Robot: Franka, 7 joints.
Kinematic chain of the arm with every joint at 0, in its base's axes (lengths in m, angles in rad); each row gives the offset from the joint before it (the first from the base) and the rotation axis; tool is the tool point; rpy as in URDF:
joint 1: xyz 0 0 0.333 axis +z
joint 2: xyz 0 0 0 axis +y
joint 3: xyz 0 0 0.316 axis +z
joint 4: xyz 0.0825 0 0 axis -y
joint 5: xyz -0.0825 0 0.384 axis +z
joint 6: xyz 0 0 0 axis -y
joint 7: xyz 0.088 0 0 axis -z
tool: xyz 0 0 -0.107 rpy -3.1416 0 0
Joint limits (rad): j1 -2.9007..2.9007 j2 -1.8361..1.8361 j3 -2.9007..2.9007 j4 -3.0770..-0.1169 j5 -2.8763..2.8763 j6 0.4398..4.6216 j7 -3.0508..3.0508
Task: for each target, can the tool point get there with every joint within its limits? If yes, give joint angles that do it. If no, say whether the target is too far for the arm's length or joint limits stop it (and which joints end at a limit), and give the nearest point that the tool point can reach.
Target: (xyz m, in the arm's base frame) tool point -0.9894 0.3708 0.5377
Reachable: no: too far | nearest point -0.7887 0.2956 0.4962 | short by 0.218 m
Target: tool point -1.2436 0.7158 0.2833
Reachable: no: too far | nearest point -0.7431 0.4277 0.3033 | short by 0.578 m
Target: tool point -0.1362 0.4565 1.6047
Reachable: no: too far | nearest point -0.0860 0.2884 1.1364 | short by 0.500 m
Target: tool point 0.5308 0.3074 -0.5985
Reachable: no: too far | nearest point 0.4265 0.2470 -0.3177 | short by 0.306 m
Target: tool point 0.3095 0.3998 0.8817
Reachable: yes | joints 1.6289 -0.0162 -0.5241 -1.4223 0.8633 3.5258 1.4610
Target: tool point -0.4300 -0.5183 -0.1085
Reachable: yes | joints -1.9870 1.5582 -0.5090 -1.0445 -1.5894 2.8907 2.4426
